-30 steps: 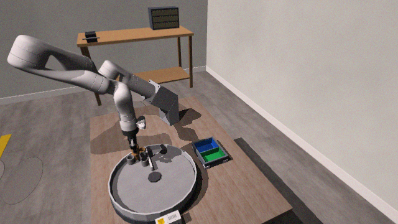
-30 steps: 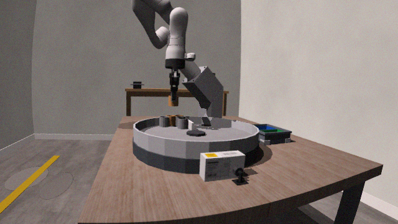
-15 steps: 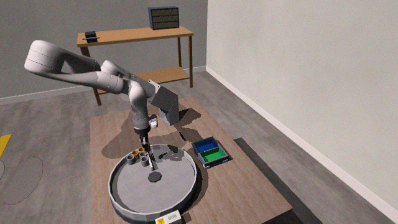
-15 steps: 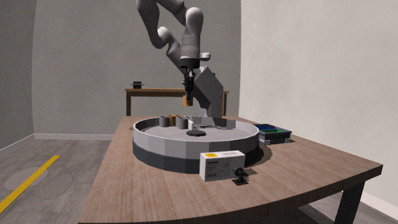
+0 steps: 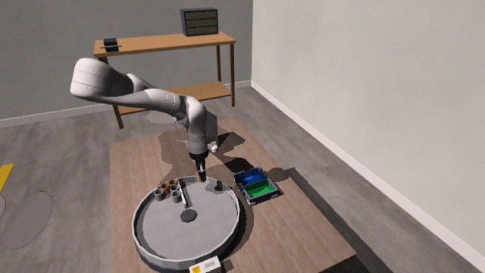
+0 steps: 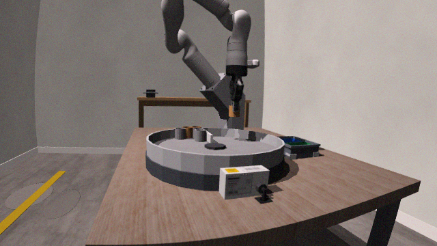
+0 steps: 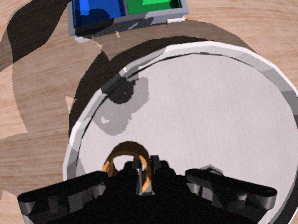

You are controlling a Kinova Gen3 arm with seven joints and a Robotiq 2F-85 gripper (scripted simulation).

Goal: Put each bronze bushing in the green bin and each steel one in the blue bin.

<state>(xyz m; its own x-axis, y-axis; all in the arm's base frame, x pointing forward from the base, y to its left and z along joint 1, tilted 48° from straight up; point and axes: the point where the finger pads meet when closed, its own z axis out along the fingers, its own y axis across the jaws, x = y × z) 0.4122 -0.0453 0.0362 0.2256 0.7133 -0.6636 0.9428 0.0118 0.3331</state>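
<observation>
Now: hand 30 mm short of the tray, 250 mm to the right of it and 150 mm above it. Round my hand: turntable: 70 mm ahead, 100 mm to the right, 120 mm below.
</observation>
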